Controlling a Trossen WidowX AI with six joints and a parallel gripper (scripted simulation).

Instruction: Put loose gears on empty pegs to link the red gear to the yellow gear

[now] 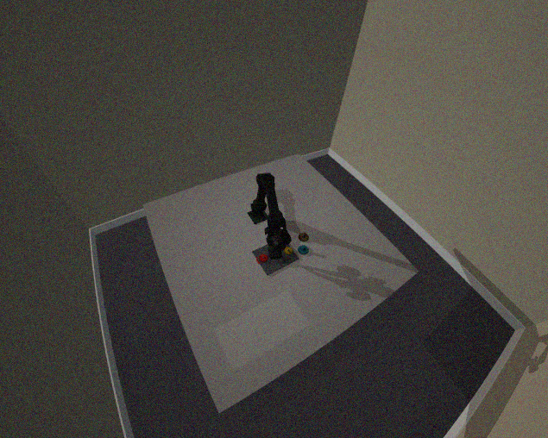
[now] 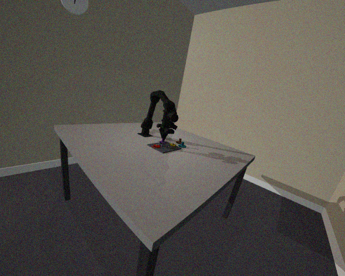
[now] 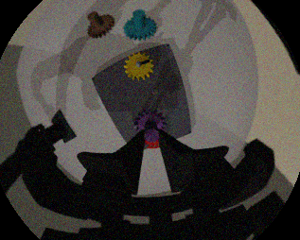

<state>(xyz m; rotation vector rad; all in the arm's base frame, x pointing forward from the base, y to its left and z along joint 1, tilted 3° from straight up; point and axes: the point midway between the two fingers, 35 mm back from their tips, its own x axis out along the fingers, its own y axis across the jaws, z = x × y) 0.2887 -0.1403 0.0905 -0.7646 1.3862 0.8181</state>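
The red gear lies 5 cm below my gripper tip, 4 cm to the right of it and 2 cm behind it. From my gripper tip the other things lie so: yellow gear: 10 cm to the left, 5 cm below, 4 cm ahead; purple gear: 1 cm below; teal gear: 17 cm to the left, 9 cm ahead, 5 cm below.
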